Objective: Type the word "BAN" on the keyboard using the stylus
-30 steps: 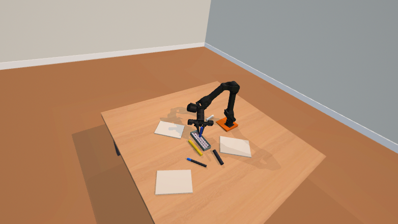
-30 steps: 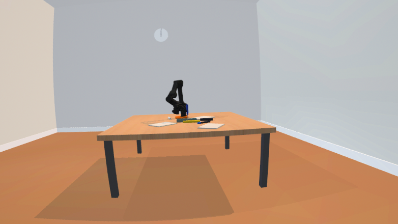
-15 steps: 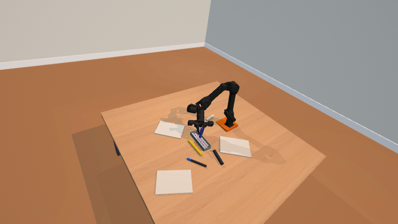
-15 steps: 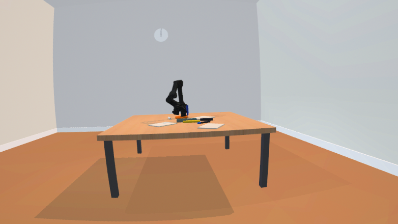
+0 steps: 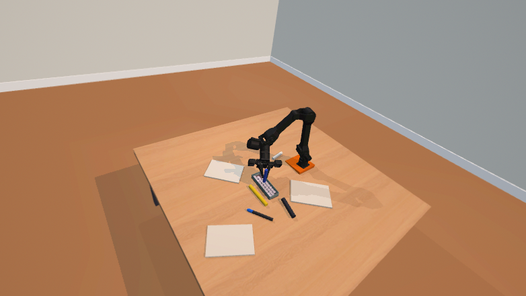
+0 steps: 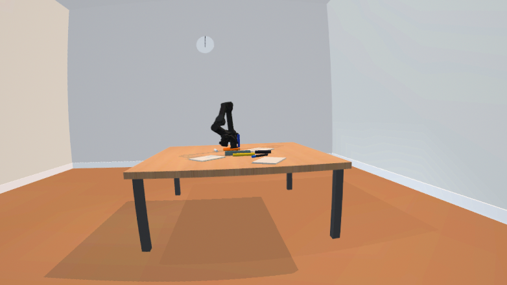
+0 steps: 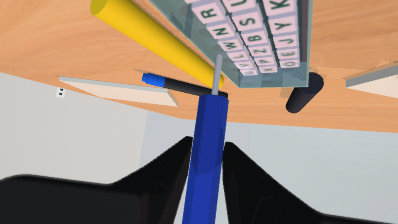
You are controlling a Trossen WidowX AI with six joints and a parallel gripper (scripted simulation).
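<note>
My gripper tip is 80 mm above the yellow marker, 60 mm short of it and 20 mm to the right of it. Round my gripper tip: blue-capped black pen 140 mm ahead, 100 mm to the left, 80 mm below; then stylus tip 50 mm below; then stylus 20 mm below.
</note>
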